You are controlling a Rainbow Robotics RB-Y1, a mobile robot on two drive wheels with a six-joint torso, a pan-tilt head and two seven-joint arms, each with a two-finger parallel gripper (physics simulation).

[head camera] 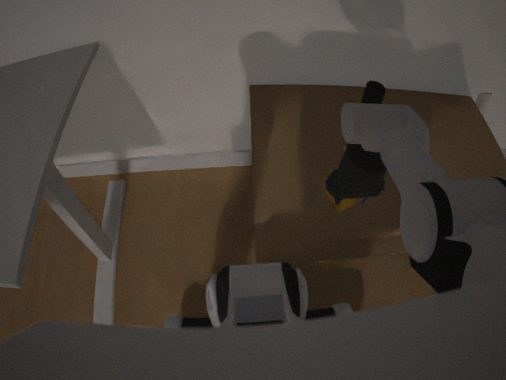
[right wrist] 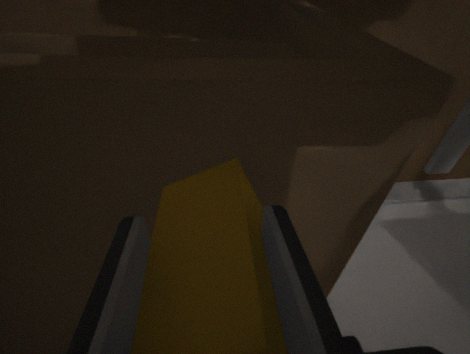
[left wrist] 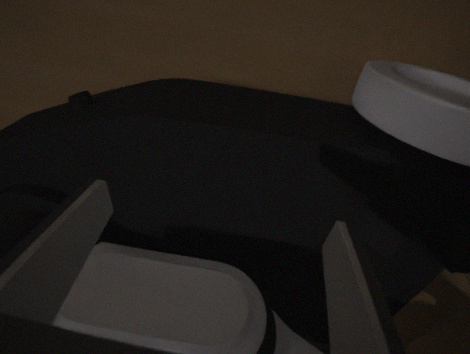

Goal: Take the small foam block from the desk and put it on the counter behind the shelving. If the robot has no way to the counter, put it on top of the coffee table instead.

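Places are measured from the robot's base along level axes (x ahead, y left, z up), in millimetres.
Where they show: left gripper, fingertip midpoint: (left wrist: 217, 215); right gripper, fingertip midpoint: (head camera: 348, 200) (right wrist: 206, 225).
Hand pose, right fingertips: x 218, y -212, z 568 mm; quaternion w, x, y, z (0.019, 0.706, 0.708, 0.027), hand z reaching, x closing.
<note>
After its pixels a point has its place.
The small foam block (head camera: 343, 205) @[x 210, y -199, z 562 mm] (right wrist: 200, 285) @[x 214, y -215, z 597 mm] is yellow and sits between the fingers of my right gripper (head camera: 354, 194) @[x 218, y -212, z 568 mm] (right wrist: 206, 225) @[x 218, y -212, z 568 mm], which is shut on it. In the head view the gripper hides most of the block. The block is over a brown wooden table top (head camera: 280, 130) @[x 538, y -101, z 450 mm] (right wrist: 335, 200) @[x 341, y -70, z 450 mm] against the wall; whether it touches the top I cannot tell. I cannot tell from these views whether this is the coffee table or the counter. My left gripper (left wrist: 217, 215) @[x -230, y 256, z 316 mm] is open and empty, over the robot's own dark base (left wrist: 200, 165) @[x -263, y 176, z 169 mm].
A grey table top (head camera: 40, 115) @[x 433, y 522, z 720 mm] with a pale leg (head camera: 77, 220) @[x 342, y 557, z 340 mm] and foot (head camera: 106, 285) stands at the left of the head view. A pale wall (head camera: 175, 60) @[x 780, y 210, z 573 mm] with a white baseboard (head camera: 150, 161) @[x 772, y 409, z 68 mm] runs behind. A white rounded part (left wrist: 415, 115) shows at the right of the left wrist view.
</note>
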